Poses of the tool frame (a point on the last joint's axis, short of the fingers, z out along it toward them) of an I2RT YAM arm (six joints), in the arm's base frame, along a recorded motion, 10 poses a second.
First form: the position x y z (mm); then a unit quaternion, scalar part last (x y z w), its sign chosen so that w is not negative.
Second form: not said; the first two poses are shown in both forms.
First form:
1: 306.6 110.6 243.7 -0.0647 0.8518 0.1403 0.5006
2: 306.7 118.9 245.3 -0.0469 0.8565 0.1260 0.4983
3: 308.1 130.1 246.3 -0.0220 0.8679 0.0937 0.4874
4: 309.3 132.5 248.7 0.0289 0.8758 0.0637 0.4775
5: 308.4 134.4 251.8 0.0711 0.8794 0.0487 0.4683
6: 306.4 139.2 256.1 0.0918 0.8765 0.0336 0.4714
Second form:
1: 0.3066 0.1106 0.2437 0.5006 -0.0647 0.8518 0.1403
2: 0.3067 0.1189 0.2453 0.4983 -0.0469 0.8565 0.1260
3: 0.3081 0.1301 0.2463 0.4874 -0.0220 0.8679 0.0937
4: 0.3093 0.1325 0.2487 0.4775 0.0289 0.8758 0.0637
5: 0.3084 0.1344 0.2518 0.4683 0.0711 0.8794 0.0487
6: 0.3064 0.1392 0.2561 0.4714 0.0918 0.8765 0.0336
